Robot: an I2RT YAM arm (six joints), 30 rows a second.
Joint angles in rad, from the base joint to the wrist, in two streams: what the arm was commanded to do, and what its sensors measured. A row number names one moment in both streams.
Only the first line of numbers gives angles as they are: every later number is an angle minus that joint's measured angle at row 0.
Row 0, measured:
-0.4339 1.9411 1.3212 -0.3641 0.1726 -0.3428
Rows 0 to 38, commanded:
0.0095 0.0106 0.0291 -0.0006 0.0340 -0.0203
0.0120 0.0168 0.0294 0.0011 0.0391 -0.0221
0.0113 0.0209 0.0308 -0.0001 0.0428 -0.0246
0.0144 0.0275 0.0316 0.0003 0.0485 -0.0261
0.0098 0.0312 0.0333 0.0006 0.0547 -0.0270
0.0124 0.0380 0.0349 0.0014 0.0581 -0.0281
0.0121 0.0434 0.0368 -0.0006 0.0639 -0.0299
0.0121 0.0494 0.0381 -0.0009 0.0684 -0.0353
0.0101 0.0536 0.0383 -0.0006 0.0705 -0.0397
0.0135 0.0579 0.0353 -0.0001 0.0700 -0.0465
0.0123 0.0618 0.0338 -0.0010 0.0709 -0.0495
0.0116 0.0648 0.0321 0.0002 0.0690 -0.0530
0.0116 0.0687 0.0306 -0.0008 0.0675 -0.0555
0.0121 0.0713 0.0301 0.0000 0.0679 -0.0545
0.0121 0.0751 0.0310 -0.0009 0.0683 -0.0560
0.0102 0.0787 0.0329 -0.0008 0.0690 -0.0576
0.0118 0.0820 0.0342 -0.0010 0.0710 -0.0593
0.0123 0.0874 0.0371 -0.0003 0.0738 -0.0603
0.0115 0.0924 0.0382 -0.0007 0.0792 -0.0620
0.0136 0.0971 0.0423 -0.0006 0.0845 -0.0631
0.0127 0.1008 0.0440 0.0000 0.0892 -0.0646
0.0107 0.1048 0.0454 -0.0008 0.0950 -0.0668
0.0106 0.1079 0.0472 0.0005 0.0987 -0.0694
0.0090 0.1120 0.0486 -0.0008 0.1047 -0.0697
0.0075 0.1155 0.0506 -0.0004 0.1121 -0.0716
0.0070 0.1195 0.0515 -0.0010 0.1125 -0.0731
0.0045 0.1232 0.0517 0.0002 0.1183 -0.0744
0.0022 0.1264 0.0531 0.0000 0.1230 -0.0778
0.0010 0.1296 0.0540 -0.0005 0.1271 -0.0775
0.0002 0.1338 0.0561 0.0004 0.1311 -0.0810
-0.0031 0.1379 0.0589 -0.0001 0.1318 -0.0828
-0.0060 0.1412 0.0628 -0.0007 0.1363 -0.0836
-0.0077 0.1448 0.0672 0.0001 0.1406 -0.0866
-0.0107 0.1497 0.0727 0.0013 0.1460 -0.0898
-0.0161 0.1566 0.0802 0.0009 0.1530 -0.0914
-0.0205 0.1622 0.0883 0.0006 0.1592 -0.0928
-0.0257 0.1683 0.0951 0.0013 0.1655 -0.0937
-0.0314 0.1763 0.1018 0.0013 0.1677 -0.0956
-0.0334 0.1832 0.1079 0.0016 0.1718 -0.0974
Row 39, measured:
-0.0058 0.1419 0.0920 0.0038 0.1160 -0.0782
